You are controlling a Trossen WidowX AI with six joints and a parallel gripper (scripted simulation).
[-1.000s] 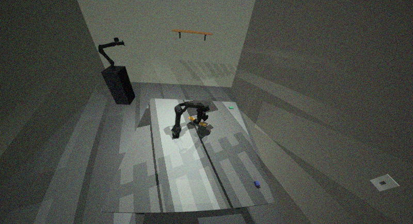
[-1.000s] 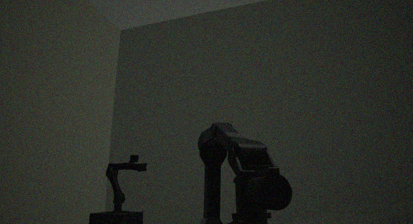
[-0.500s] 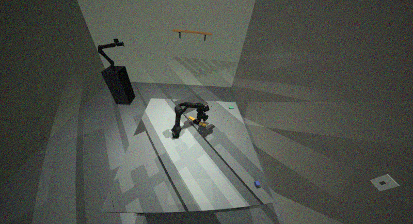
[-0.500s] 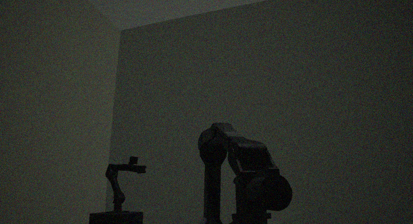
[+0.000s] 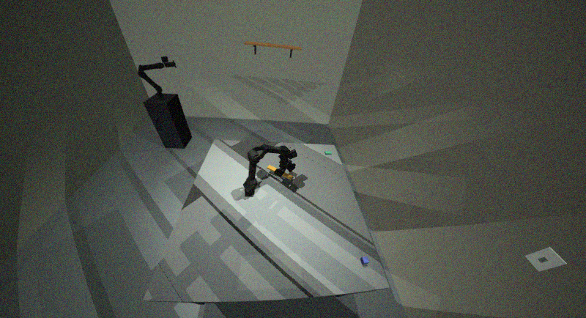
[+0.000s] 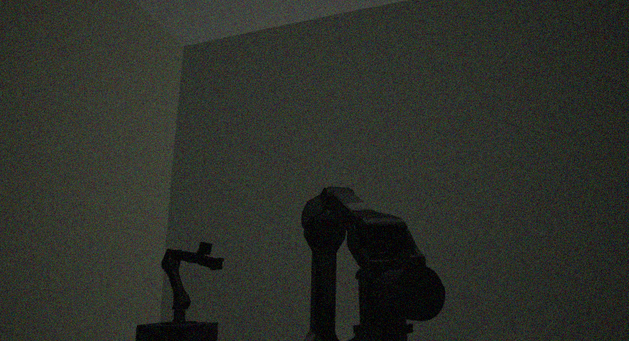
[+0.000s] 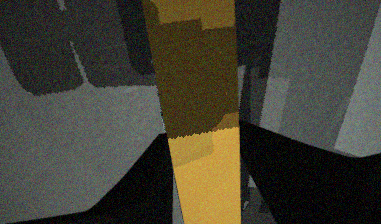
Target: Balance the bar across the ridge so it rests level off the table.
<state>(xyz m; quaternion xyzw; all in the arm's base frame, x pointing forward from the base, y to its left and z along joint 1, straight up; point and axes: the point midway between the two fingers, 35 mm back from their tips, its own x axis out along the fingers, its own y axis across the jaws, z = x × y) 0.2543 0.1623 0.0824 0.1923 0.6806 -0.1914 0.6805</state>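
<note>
The bar lies 20 mm behind my gripper tip and 10 mm to the left of it. Round my gripper tip: green block (490 mm ahead, 340 mm to the left, 40 mm below); blue block (660 mm to the right, 490 mm ahead, 30 mm below).
</note>
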